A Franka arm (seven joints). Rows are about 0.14 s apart.
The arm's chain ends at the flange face. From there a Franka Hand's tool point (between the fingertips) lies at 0.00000 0.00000 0.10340 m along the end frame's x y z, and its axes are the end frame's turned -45 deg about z.
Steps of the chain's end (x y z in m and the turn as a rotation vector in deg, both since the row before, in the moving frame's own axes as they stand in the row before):
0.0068 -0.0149 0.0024 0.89 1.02 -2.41
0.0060 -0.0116 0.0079 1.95 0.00 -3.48
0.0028 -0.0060 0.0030 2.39 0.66 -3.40
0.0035 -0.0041 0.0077 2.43 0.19 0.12
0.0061 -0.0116 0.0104 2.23 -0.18 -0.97
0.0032 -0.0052 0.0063 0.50 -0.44 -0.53
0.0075 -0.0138 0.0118 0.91 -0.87 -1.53
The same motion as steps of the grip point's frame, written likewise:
0.0178 -0.0056 0.0024 -0.09 1.35 -2.41
0.0149 -0.0065 0.0078 1.38 1.38 -3.48
0.0100 -0.0046 0.0029 1.22 2.16 -3.40
0.0087 -0.0033 0.0076 1.58 1.85 0.12
0.0151 -0.0070 0.0103 1.70 1.45 -0.97
0.0060 -0.0026 0.0063 0.66 0.04 -0.53
0.0151 -0.0067 0.0118 1.26 0.03 -1.53

